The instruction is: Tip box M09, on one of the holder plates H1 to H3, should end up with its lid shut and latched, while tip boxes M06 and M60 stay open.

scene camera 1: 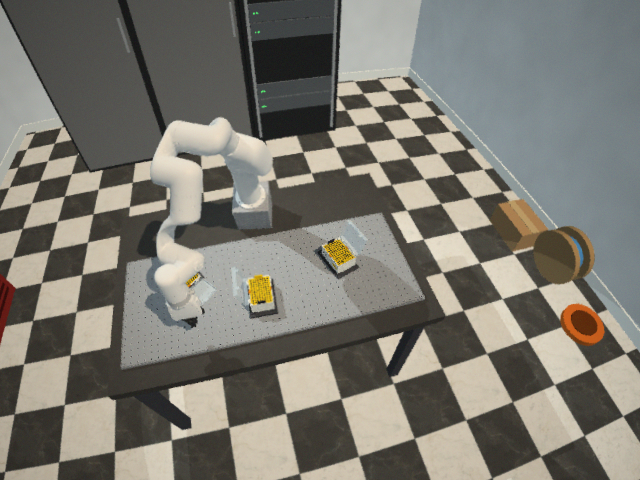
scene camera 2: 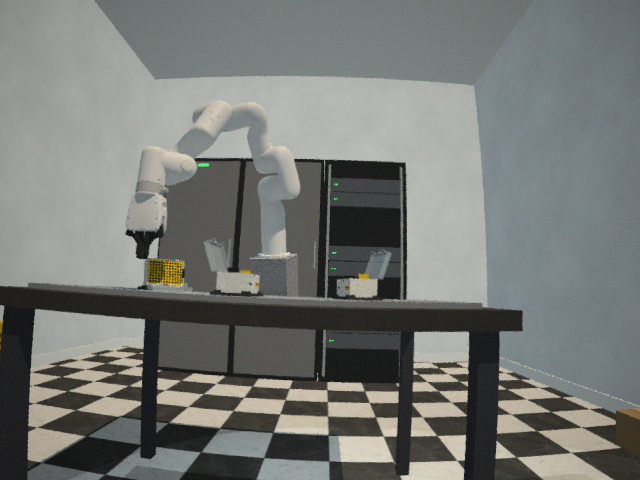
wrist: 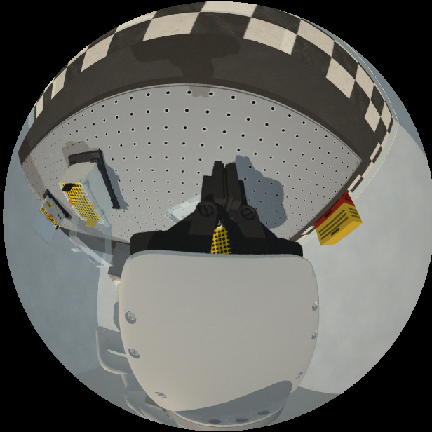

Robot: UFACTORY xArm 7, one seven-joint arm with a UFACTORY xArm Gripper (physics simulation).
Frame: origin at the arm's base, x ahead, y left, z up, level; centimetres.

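Seen in the pictures: gripper, fingertip midpoint: [scene camera 1: 193, 323] [scene camera 2: 141, 258]; arm's base at its link origin: [scene camera 1: 250, 196] [scene camera 2: 274, 256].
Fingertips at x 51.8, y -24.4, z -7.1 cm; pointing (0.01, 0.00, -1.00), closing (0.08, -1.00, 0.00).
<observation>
Offsets run from my fingertips to a thing's top centre. "*": to the spot under its first point. Level surfaces: height alone.
My gripper [scene camera 1: 192, 322] [scene camera 2: 142, 256] [wrist: 220, 175] is shut and empty, pointing down above the board, in front of the left tip box. The left tip box @[dz +1.3, dx -20.5, dy -4.1 cm] [scene camera 1: 193, 280] [scene camera 2: 165, 272] [wrist: 220, 241] is tipped on its side, yellow rack facing the table's front; the arm partly hides it. Its clear lid @[* dz -8.2, dx -17.9, dy +2.2 cm] [scene camera 1: 205, 291] [wrist: 182, 209] is open, low on the board. The middle tip box [scene camera 1: 260, 290] [scene camera 2: 237, 282] [wrist: 85, 200] and the right tip box [scene camera 1: 338, 253] [scene camera 2: 357, 287] stand upright on dark holder plates, clear lids raised open. Box and plate labels are unreadable.
The grey perforated board @[dz -8.4 cm] [scene camera 1: 310, 289] [wrist: 165, 117] lies on the dark table [scene camera 1: 289, 346] [scene camera 2: 258, 315]. The arm's grey pedestal [scene camera 1: 252, 217] [scene camera 2: 279, 276] stands behind the table. Red and yellow crates [wrist: 340, 222] show beyond the board's edge in the wrist view.
</observation>
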